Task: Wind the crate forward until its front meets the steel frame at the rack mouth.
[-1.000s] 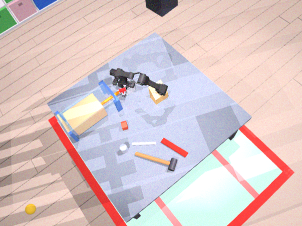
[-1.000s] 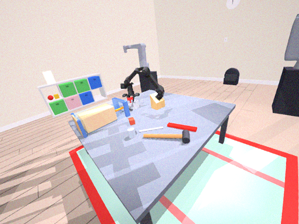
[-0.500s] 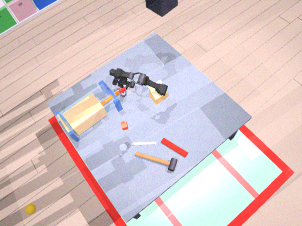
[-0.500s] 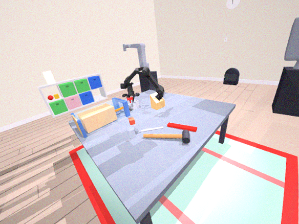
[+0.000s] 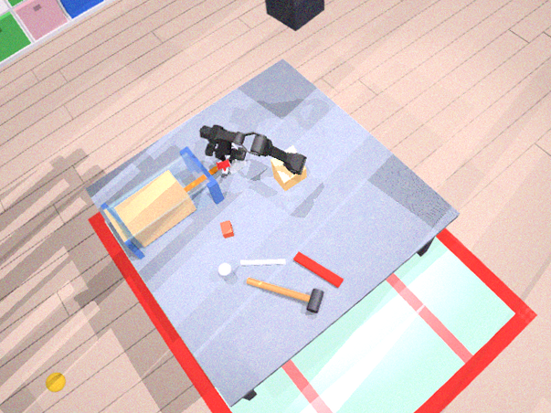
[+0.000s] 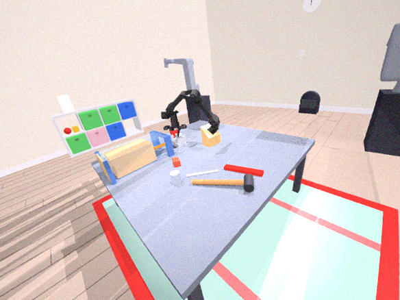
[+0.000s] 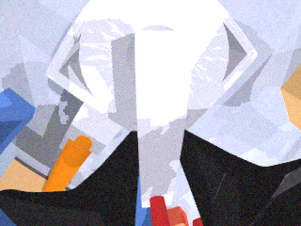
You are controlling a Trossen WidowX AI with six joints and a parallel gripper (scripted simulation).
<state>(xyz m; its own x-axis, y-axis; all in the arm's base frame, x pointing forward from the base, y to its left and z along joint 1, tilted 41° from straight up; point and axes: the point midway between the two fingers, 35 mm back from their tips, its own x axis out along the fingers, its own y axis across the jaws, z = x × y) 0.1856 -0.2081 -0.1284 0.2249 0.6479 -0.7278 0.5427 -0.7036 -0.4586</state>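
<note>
Now: gripper tip 1 cm short of the white crank handle, 1 cm to the right of it and 2 cm below it. Round my gripper tip: white bar (21 cm ahead, 45 cm to the left, 9 cm below); red knob (4 cm ahead, 3 cm to the left, 5 cm above); white winch (6 cm behind, 3 cm to the right, 6 cm below).
</note>
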